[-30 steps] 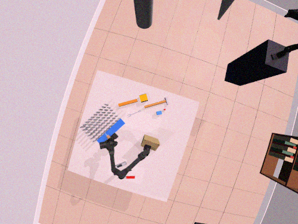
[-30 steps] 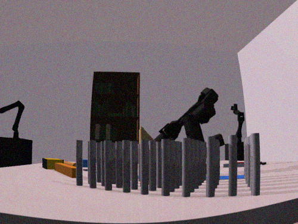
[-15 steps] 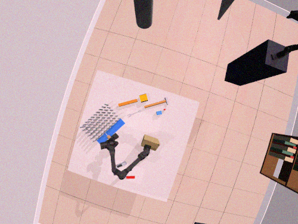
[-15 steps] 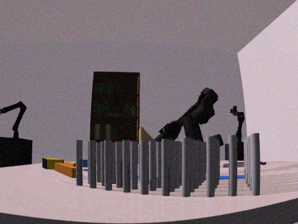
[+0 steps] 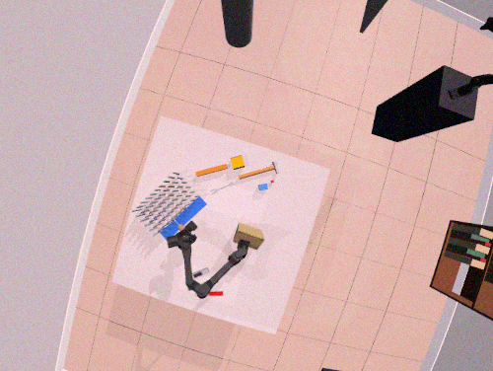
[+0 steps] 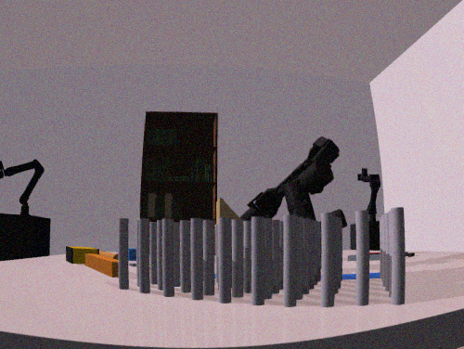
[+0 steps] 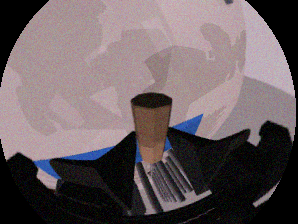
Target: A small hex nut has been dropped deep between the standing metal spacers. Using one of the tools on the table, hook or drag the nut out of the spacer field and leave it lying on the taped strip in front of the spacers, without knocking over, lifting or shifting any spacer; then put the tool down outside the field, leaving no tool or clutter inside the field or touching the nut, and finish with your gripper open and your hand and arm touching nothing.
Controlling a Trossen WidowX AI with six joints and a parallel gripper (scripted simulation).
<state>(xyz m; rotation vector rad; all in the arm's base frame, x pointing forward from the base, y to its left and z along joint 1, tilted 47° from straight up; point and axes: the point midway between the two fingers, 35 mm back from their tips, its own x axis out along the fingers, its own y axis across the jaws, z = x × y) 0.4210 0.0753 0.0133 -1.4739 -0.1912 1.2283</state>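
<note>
My gripper tip is now 3 cm short of the blue taped strip, 7 cm to the left of it and 2 cm above it. Also, from my gripper tip: red-handled tool 28 cm behind, 41 cm to the left, 1 cm below; then grey block 18 cm behind, 29 cm to the left; then orange bar 8 cm behind, 46 cm to the right.
</note>
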